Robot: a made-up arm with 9 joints.
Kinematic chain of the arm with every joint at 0, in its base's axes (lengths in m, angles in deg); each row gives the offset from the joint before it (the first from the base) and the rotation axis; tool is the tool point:
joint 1: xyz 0 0 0.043 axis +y
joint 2: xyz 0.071 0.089 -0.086 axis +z
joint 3: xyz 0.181 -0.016 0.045 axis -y
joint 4: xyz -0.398 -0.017 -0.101 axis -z
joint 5: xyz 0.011 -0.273 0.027 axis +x
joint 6: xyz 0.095 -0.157 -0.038 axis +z
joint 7: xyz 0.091 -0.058 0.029 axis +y
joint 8: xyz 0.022 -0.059 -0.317 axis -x
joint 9: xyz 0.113 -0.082 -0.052 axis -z
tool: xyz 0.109 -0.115 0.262
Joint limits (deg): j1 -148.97..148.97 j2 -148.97..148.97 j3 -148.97..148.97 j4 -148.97..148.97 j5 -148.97..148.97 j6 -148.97..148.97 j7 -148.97..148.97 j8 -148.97..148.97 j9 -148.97..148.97
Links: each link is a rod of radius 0.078 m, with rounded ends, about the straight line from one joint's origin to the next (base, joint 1, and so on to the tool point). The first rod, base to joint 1, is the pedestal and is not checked.
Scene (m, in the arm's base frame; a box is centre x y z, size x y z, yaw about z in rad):
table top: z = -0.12
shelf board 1: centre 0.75 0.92 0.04 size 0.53 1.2 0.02 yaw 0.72
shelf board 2: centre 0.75 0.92 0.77 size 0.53 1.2 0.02 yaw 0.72
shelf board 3: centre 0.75 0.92 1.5 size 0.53 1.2 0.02 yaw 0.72
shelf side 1: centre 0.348 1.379 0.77 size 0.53 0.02 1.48 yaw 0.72
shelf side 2: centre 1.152 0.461 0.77 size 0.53 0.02 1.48 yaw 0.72
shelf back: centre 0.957 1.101 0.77 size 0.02 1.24 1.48 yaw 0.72
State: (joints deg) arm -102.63 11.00 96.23 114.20 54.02 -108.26 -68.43 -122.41 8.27
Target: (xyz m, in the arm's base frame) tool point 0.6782 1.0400 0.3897
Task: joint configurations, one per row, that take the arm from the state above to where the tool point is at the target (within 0.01 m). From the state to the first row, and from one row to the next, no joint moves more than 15 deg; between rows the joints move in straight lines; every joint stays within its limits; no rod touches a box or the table.
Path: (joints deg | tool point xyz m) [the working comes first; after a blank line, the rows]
Joints at the target: -93.67 24.72 84.33 123.46 51.98 -131.93 -70.87 -112.76 5.66
Straight joint move there: touches shelf board 2.

1: -99.47 13.82 95.93 115.75 65.65 -114.53 -64.03 -131.26 22.73 | 0.4815 0.7960 1.1458
2: -96.31 16.63 95.63 117.29 77.28 -120.79 -59.62 -140.12 37.20 | 0.3146 0.7366 1.0645
3: -93.15 19.45 95.33 118.84 88.91 -127.06 -55.22 -148.97 51.66 | 0.1822 0.6400 0.9445
4: -90.36 19.76 88.78 122.35 84.72 -132.54 -51.87 -135.74 41.34 | 0.2570 0.7047 0.8179
5: -87.56 20.08 82.23 125.87 80.53 -138.02 -48.53 -122.51 31.03 | 0.2954 0.7354 0.6711
6: -84.77 20.39 75.68 129.39 76.34 -143.49 -45.18 -109.28 20.71 | 0.2988 0.7286 0.5234
7: -81.97 20.70 69.13 132.91 72.16 -148.97 -41.83 -96.05 10.39 | 0.2769 0.6880 0.3897
8: -87.82 22.71 76.73 128.19 62.07 -140.45 -56.35 -104.41 8.03 | 0.4485 0.9111 0.3894
9: -93.67 24.72 84.33 123.46 51.98 -131.93 -70.87 -112.76 5.66 | 0.6781 1.0400 0.3897

